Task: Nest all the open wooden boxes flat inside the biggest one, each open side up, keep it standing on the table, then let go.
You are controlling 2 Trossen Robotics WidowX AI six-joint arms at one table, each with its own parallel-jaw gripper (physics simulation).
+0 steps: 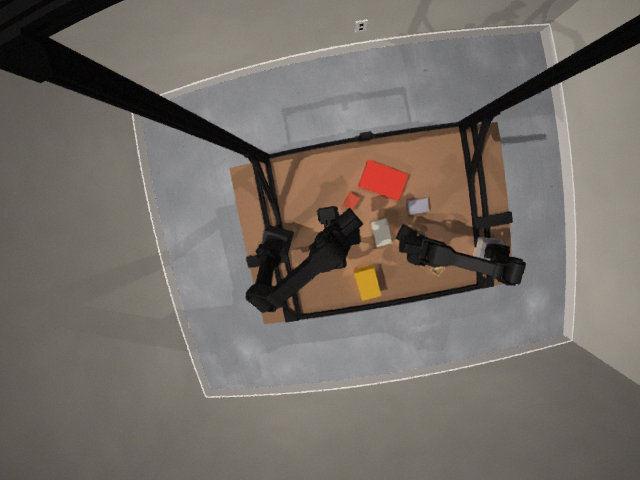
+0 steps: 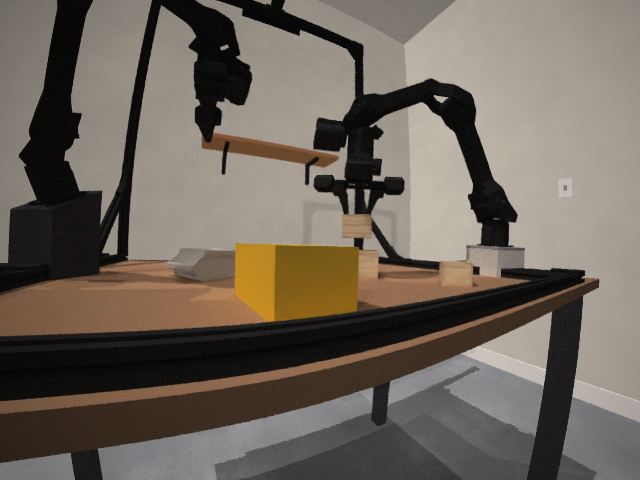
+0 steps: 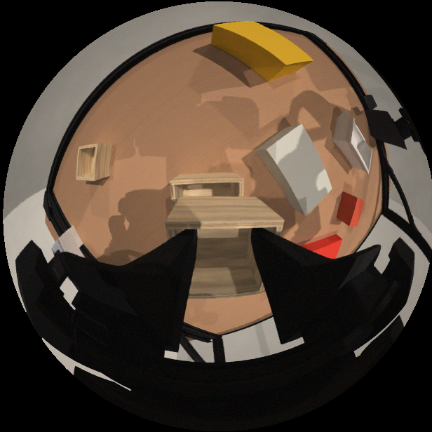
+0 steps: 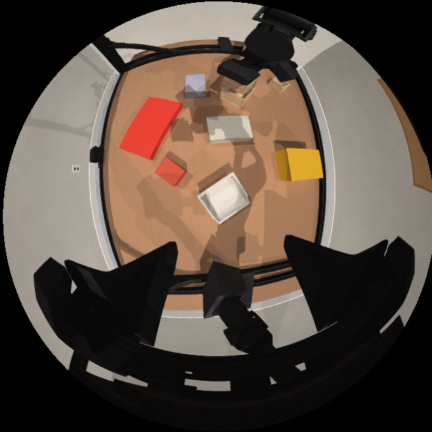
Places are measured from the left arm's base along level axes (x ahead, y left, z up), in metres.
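Pixels of known places: left gripper, fingertip midpoint: (image 2: 356,224); right gripper, fingertip midpoint: (image 2: 208,132); left arm's base, origin of the base link: (image 1: 491,251) (image 2: 494,246); right arm's base, origin of the base link: (image 1: 274,243) (image 2: 59,198).
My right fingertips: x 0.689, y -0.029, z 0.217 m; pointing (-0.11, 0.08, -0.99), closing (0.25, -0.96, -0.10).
Ahead of a thing's pixels: the offset from my right fingertips to its top centre.
My left gripper (image 2: 357,212) (image 3: 224,232) is inside a middle-sized wooden box {0.322 m back, 0.007 m right, 0.158 m down} (image 2: 356,225) (image 3: 225,212), its fingers spread against the inner walls. It holds the box off the table, open side up. The biggest wooden box {0.328 m back, 0.001 m left, 0.233 m down} (image 2: 369,264) (image 3: 207,177) (image 4: 239,101) stands open side up on the table below, apart from the held box and partly hidden by it and by the yellow block. The smallest wooden box {0.463 m back, 0.135 m left, 0.249 m down} (image 1: 437,270) (image 2: 456,273) (image 3: 95,162) (image 4: 278,84) stands separately, open side up. My right gripper (image 2: 207,139) (image 4: 231,245) is open and empty, high above the table.
A yellow block {0.160 m back, 0.227 m left, 0.225 m down} (image 1: 367,282) (image 2: 315,281) is near the front edge. A grey block {0.194 m back, 0.003 m left, 0.249 m down} (image 1: 381,233) lies beside the biggest box. A lavender block {0.340 m back, 0.124 m right, 0.254 m down} (image 1: 418,206), a flat red block {0.180 m back, 0.217 m right, 0.263 m down} (image 1: 383,179) and a small red block {0.052 m back, 0.114 m right, 0.244 m down} (image 1: 352,200) are farther back. A white tray (image 4: 223,197) lies below my right gripper.
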